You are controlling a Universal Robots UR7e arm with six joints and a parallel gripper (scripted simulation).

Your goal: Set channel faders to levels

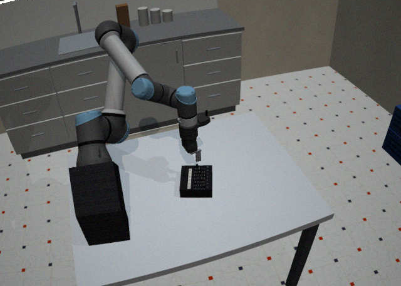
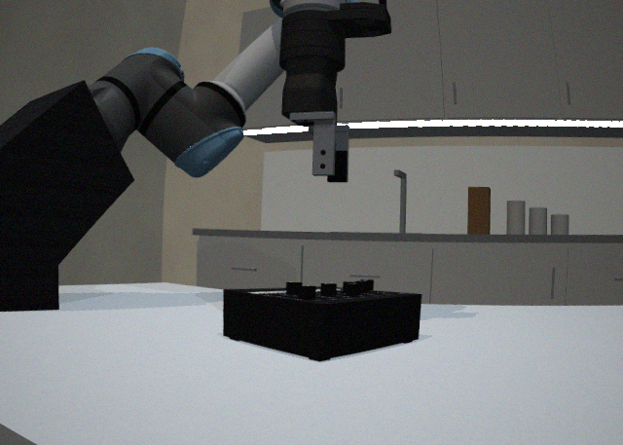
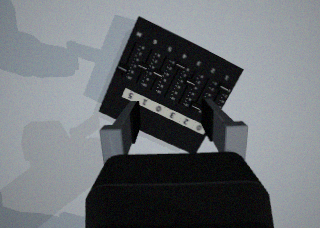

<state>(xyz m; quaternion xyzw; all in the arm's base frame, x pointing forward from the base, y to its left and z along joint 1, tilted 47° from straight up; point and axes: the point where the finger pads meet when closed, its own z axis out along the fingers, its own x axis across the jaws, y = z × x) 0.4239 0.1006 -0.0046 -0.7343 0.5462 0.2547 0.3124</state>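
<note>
My hand is 10 mm past the channel 2 cap, 40 mm to the left of it and 130 mm above it. Round my hand: channel 3 cap (20 mm ahead, 30 mm to the right, 130 mm below); then channel 4 cap (30 mm ahead, 10 mm to the right, 130 mm below); then channel 6 cap (20 mm ahead, 40 mm to the left, 130 mm below).
</note>
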